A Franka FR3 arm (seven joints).
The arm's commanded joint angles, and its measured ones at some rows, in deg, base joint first. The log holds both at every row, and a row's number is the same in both.
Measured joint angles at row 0:
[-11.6 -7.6 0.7 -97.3 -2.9 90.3 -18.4]
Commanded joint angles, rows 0 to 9:
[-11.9 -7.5 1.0 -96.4 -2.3 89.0 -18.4]
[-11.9 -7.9 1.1 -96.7 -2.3 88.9 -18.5]
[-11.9 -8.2 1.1 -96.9 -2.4 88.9 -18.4]
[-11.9 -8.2 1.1 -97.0 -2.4 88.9 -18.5]
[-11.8 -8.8 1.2 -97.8 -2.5 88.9 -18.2]
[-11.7 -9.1 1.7 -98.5 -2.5 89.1 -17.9]
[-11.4 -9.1 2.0 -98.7 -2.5 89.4 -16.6]
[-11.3 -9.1 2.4 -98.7 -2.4 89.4 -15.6]
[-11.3 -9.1 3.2 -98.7 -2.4 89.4 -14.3]
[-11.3 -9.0 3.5 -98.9 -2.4 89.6 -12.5]
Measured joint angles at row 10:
[-11.5 -7.7 2.6 -97.4 -2.9 89.9 -16.3]
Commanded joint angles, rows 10 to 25:
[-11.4 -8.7 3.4 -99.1 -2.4 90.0 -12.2]
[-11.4 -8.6 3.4 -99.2 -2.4 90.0 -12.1]
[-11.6 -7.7 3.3 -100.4 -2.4 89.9 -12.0]
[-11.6 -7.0 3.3 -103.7 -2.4 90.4 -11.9]
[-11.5 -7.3 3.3 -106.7 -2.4 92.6 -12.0]
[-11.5 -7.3 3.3 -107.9 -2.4 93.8 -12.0]
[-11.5 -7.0 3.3 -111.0 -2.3 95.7 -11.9]
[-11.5 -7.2 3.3 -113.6 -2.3 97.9 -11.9]
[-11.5 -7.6 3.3 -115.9 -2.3 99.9 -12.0]
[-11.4 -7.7 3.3 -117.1 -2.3 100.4 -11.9]
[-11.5 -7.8 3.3 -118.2 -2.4 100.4 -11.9]
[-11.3 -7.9 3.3 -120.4 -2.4 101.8 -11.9]
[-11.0 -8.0 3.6 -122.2 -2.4 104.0 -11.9]
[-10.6 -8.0 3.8 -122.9 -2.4 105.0 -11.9]
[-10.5 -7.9 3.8 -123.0 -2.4 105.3 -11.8]
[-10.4 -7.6 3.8 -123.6 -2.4 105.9 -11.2]
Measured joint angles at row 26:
[-11.2 -6.0 3.6 -120.1 -2.9 103.0 -12.5]
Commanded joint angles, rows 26 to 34:
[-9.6 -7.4 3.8 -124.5 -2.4 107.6 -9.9]
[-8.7 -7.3 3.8 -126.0 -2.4 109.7 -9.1]
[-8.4 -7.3 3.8 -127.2 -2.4 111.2 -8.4]
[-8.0 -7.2 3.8 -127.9 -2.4 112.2 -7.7]
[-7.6 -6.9 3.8 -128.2 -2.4 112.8 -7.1]
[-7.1 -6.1 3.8 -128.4 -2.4 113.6 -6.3]
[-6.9 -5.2 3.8 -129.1 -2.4 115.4 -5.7]
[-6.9 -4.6 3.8 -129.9 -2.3 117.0 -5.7]
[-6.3 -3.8 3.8 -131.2 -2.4 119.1 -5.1]
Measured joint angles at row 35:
[-7.5 -5.1 4.1 -128.2 -2.9 114.3 -6.8]
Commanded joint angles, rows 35 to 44:
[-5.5 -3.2 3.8 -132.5 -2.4 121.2 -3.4]
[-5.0 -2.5 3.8 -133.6 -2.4 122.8 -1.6]
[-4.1 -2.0 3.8 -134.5 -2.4 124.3 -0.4]
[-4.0 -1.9 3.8 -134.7 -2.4 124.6 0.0]
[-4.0 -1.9 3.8 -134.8 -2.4 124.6 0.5]
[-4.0 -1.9 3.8 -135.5 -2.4 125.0 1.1]
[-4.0 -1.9 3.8 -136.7 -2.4 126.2 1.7]
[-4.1 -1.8 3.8 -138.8 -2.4 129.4 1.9]
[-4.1 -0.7 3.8 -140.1 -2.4 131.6 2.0]
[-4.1 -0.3 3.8 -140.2 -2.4 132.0 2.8]
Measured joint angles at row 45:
[-4.6 -0.8 4.0 -137.3 -2.9 128.0 1.0]
